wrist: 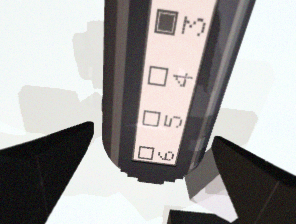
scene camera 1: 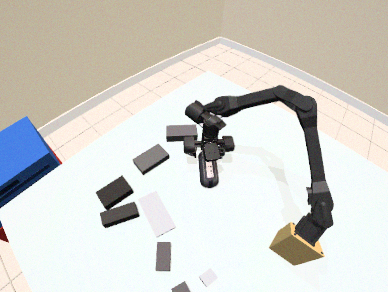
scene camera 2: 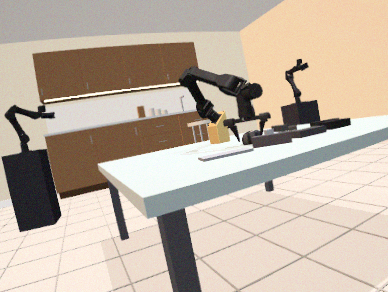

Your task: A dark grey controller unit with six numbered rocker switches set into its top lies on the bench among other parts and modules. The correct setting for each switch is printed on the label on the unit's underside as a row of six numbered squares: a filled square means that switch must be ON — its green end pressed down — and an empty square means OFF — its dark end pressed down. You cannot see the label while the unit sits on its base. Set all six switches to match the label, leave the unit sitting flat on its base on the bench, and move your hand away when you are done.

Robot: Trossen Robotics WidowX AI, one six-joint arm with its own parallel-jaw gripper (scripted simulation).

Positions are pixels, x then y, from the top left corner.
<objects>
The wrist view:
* my gripper: 153, 134
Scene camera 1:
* my gripper: 206, 156
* pale plate: 154, 209
</objects>
